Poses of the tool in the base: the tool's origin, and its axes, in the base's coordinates. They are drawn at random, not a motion.
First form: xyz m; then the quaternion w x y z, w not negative.
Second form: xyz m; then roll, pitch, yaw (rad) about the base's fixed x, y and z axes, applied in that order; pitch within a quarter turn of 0, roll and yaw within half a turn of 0. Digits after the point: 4 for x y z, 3 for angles.
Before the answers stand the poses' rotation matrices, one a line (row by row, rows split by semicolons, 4 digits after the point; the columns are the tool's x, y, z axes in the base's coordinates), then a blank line. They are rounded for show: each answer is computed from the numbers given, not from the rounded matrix.
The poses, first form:
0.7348 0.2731 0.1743 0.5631 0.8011 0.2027 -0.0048
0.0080 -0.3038 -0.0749 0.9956 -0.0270 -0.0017 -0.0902
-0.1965 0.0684 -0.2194 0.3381 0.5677 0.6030 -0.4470
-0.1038 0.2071 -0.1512 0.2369 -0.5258 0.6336 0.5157
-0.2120 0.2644 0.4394 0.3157 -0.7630 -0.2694 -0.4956
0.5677 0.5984 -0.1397 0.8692 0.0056 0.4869 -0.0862
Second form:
0.9178 0.3302 0.2206; 0.3194 -0.2836 -0.9042; -0.2360 0.9003 -0.3658
0.9837 0.1797 0.0015; -0.1795 0.9823 0.0541; 0.0083 -0.0535 0.9985
-0.1268 0.9869 -0.0998; 0.3824 -0.0442 -0.9229; -0.9153 -0.1552 -0.3718
-0.3348 -0.9106 -0.2421; -0.4220 -0.0848 0.9026; -0.8425 0.4044 -0.3559
0.3636 0.7240 0.5862; 0.0982 -0.6555 0.7488; 0.9264 -0.2147 -0.3094
0.5110 0.1553 0.8454; -0.1444 0.9851 -0.0937; -0.8474 -0.0742 0.5258

0.7348 0.2731 0.1743 1.957 0.238 0.335
0.0080 -0.3038 -0.0749 -0.053 -0.008 -0.180
-0.1965 0.0684 -0.2194 -2.746 1.156 1.891
-0.1038 0.2071 -0.1512 2.292 1.002 -2.242
-0.2120 0.2644 0.4394 -2.535 -1.185 0.264
0.5677 0.5984 -0.1397 -0.140 1.011 -0.275

